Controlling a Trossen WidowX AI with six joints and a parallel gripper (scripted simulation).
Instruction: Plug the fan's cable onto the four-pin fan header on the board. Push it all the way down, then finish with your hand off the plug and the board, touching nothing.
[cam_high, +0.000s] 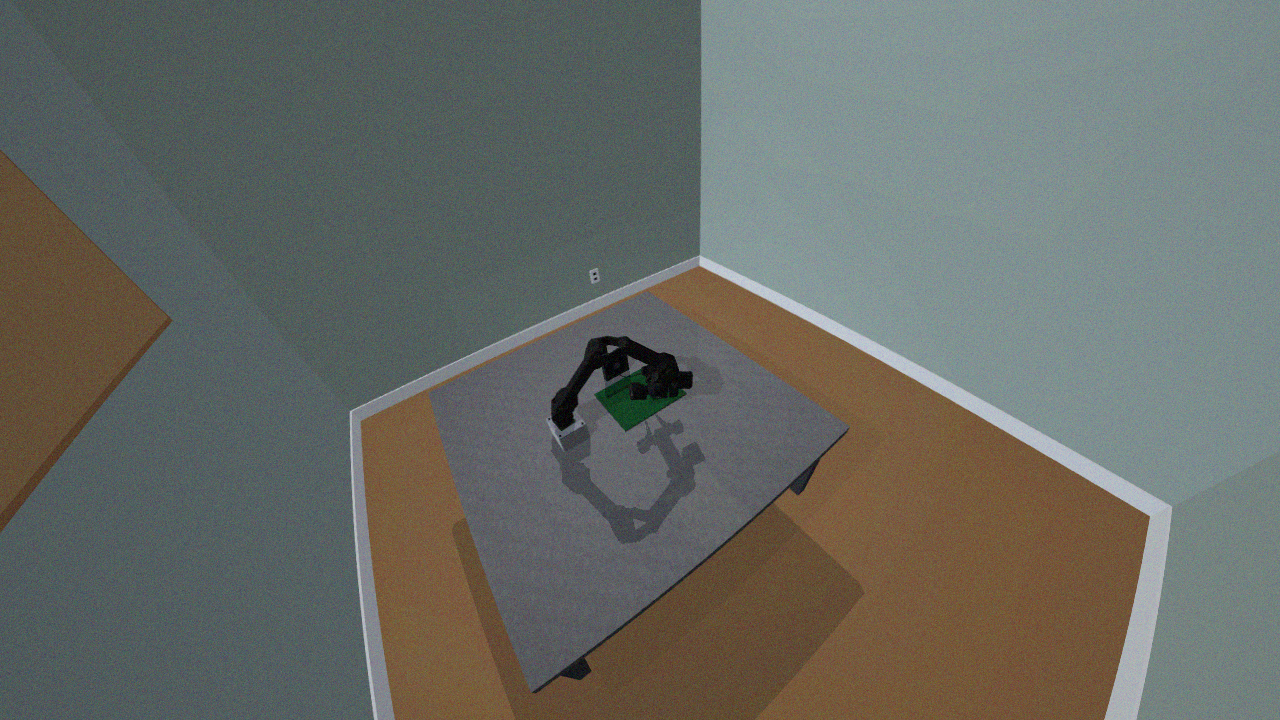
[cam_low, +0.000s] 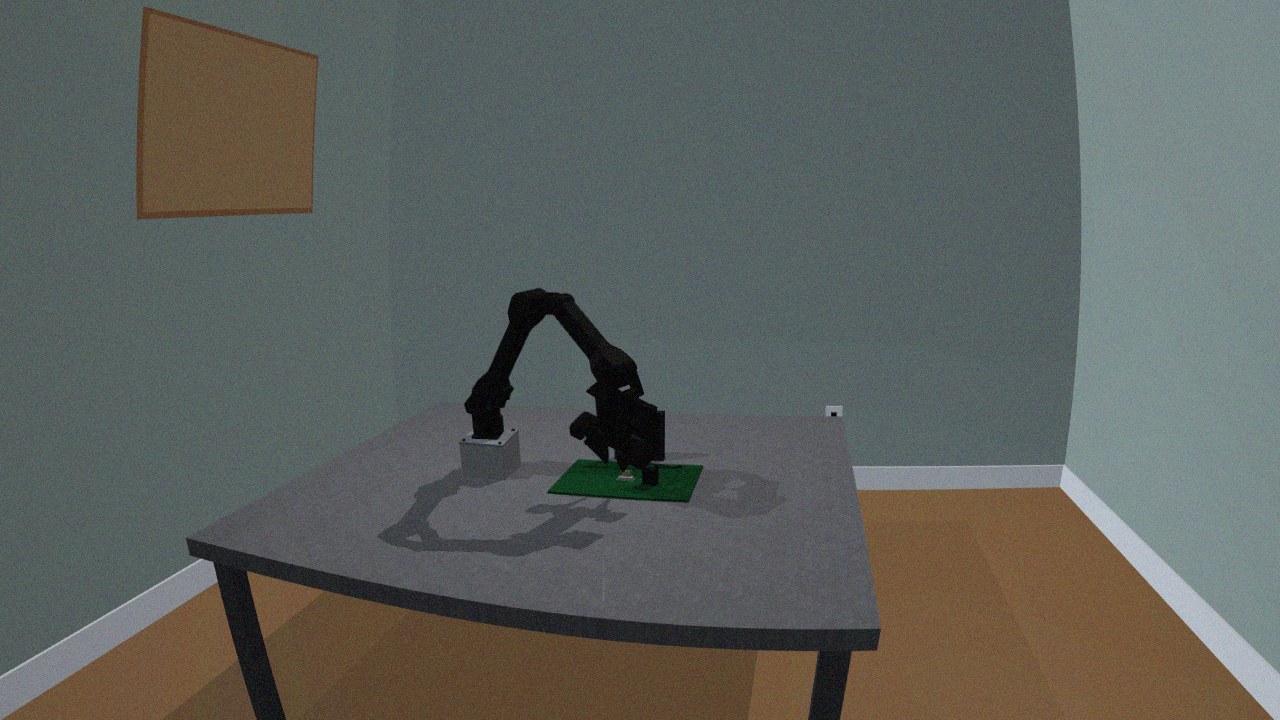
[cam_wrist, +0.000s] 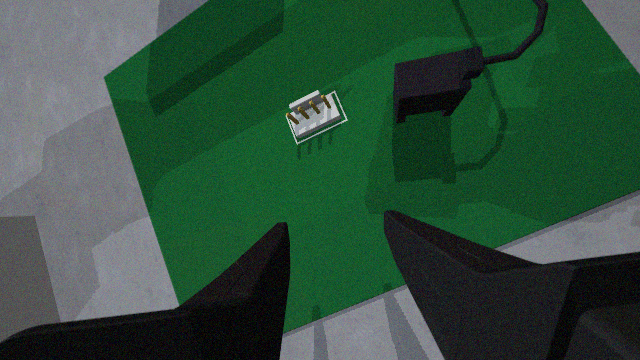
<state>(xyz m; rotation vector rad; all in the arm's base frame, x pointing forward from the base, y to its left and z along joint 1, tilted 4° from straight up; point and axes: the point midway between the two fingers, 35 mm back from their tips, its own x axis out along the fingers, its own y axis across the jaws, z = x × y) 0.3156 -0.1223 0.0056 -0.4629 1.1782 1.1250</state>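
My gripper tip is now 70 mm short of the black plug, 40 mm to the right of it and 30 mm above it. From my gripper tip the other things lie so: green board 20 mm ahead, 70 mm to the left, 70 mm below; then white four-pin fan header 10 mm ahead, 70 mm to the left, 60 mm below; then fan 30 mm ahead, 230 mm to the left.
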